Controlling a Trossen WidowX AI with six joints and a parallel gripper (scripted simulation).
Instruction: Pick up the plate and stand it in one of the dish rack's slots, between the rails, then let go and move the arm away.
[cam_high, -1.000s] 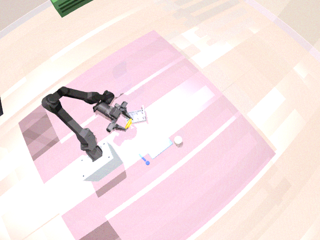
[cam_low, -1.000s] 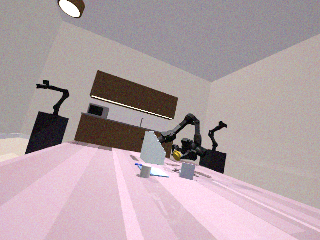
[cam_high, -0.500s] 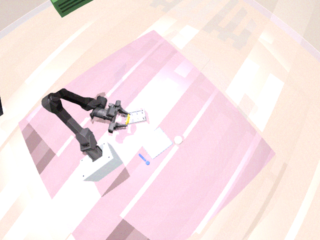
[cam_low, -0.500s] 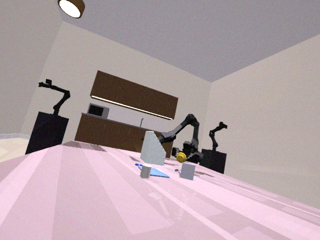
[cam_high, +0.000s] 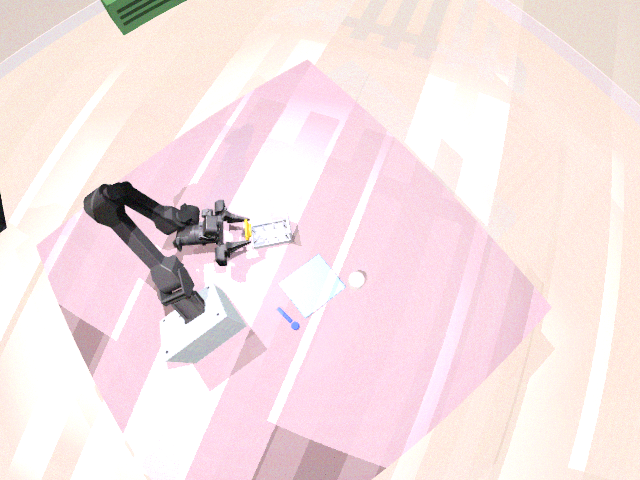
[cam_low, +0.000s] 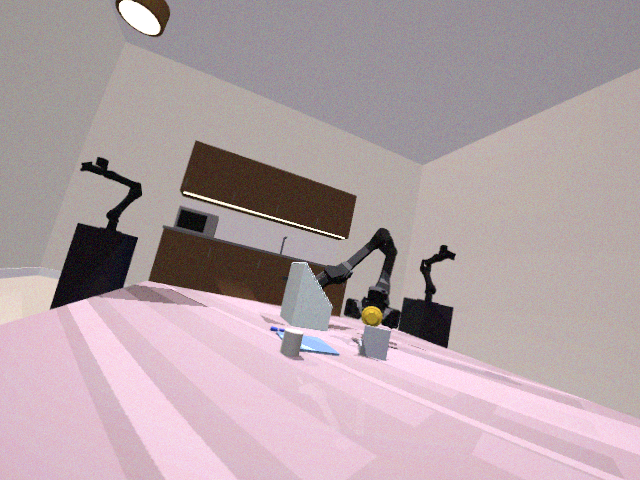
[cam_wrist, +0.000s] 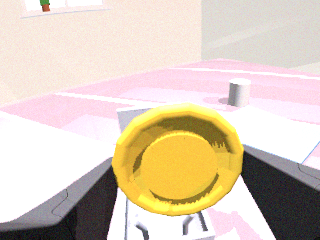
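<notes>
Right now the dish rack is 50 mm ahead of my gripper tip, 10 mm to the right of it and 70 mm below it. Also, from my gripper tip: pale blue mat 70 mm ahead, 210 mm to the right, 90 mm below; then blue spoon 40 mm behind, 260 mm to the right, 90 mm below; then yellow plate 10 mm behind.
</notes>
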